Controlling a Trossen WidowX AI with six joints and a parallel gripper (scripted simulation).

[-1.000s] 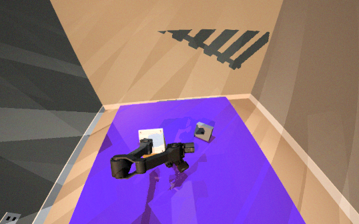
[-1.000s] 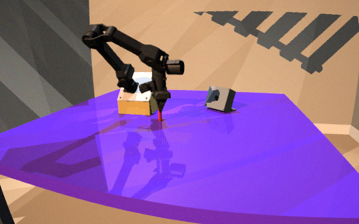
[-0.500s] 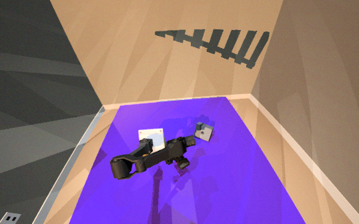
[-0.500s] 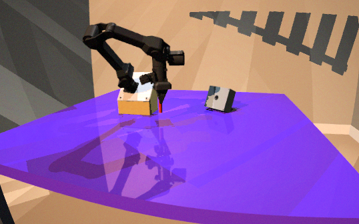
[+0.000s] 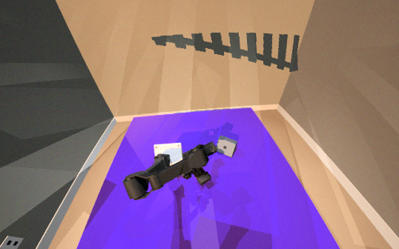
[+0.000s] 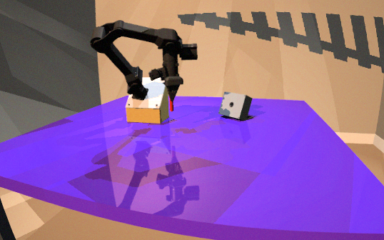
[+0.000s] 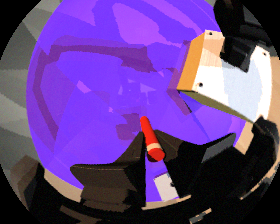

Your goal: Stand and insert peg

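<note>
Right now my gripper tip is 200 mm short of the grey sloped panel, 250 mm to the right of it and 60 mm above it. From my gripper tip the other things lie so: red peg (20 mm above).
</note>
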